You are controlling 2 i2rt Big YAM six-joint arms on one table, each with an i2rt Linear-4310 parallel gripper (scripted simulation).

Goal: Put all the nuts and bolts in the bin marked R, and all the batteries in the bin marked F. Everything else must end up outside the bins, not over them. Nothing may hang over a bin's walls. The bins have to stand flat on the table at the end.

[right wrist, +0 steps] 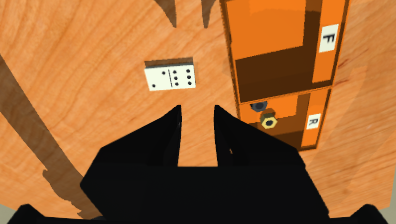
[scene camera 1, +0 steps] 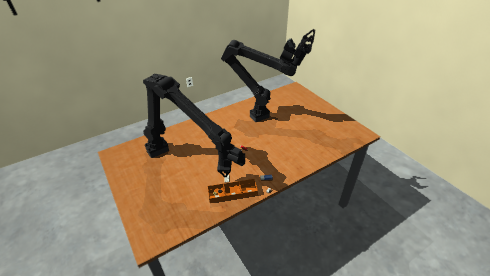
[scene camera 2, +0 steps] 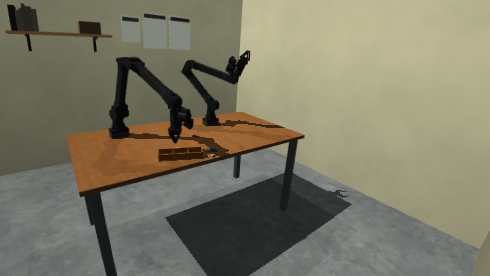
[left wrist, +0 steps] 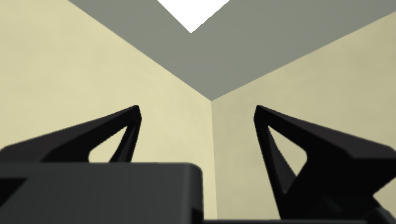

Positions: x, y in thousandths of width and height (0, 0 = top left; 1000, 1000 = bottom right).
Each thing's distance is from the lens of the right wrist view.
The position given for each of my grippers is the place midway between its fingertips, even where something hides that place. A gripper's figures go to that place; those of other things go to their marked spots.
my right gripper (right wrist: 499, 498): 13 cm
orange bin unit (right wrist: 693, 248): 18 cm
white domino (right wrist: 443, 342): 18 cm
